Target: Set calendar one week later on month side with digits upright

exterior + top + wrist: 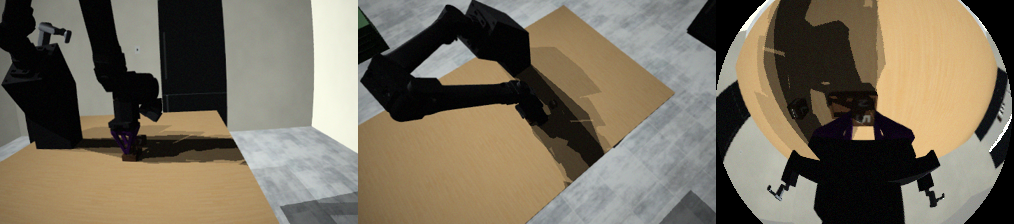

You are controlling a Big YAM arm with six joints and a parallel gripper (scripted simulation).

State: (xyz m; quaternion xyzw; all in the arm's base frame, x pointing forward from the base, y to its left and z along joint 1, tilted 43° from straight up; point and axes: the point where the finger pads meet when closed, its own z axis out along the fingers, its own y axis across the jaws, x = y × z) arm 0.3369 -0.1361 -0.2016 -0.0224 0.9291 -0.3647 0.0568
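The brown tray lies 20 mm to the left of my hand, 20 mm below it and 10 mm ahead of it.
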